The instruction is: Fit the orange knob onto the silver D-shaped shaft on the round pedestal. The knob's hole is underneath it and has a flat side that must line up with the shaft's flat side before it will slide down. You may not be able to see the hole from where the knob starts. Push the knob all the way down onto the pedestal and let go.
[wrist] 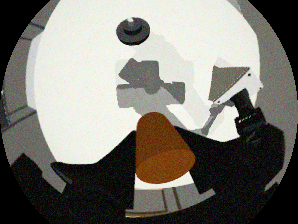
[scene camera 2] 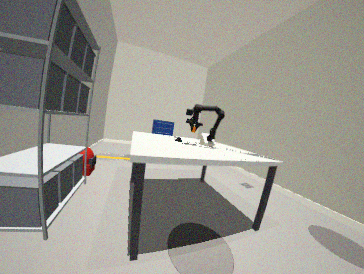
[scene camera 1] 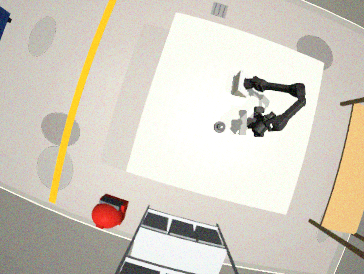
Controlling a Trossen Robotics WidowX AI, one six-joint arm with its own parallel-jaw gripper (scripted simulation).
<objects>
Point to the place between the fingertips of my gripper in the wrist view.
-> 154, 131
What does my gripper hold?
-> An orange knob.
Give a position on an orange knob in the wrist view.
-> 162, 156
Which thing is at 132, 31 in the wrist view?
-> A dark round pedestal.
</objects>
